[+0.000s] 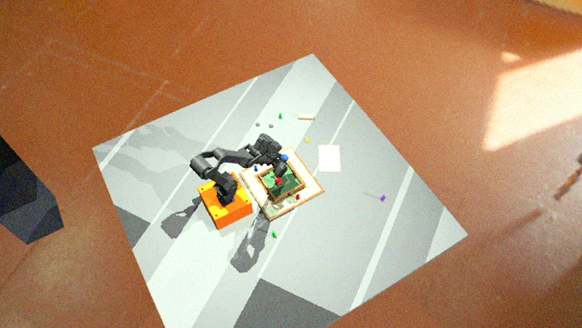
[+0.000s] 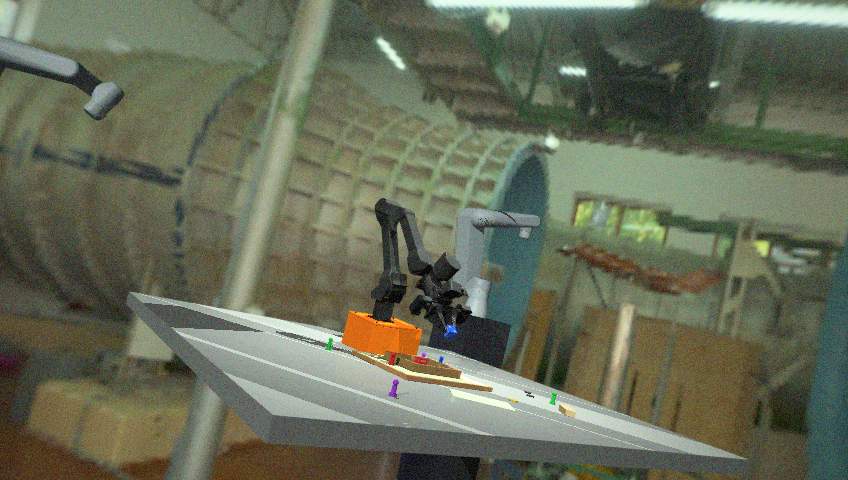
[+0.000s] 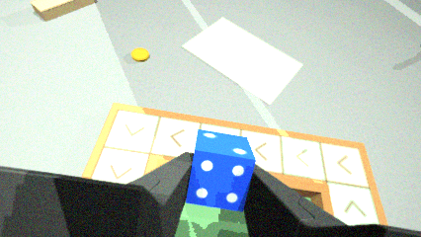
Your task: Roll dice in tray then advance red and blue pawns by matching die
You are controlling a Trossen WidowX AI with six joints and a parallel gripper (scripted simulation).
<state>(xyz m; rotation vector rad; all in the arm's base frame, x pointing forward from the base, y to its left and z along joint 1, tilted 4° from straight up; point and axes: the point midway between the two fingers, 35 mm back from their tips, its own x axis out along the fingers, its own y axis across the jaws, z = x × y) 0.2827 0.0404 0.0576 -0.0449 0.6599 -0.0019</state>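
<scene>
Right now the red pawn is 2 cm behind my gripper tip, 15 cm to the right of it and 10 cm below it. Round my gripper tip: yellow token 19 cm ahead, 11 cm to the left, 12 cm below; blue pawn 11 cm behind, 8 cm to the left, 10 cm below; green tray 4 cm behind, 4 cm to the right, 12 cm below.
</scene>
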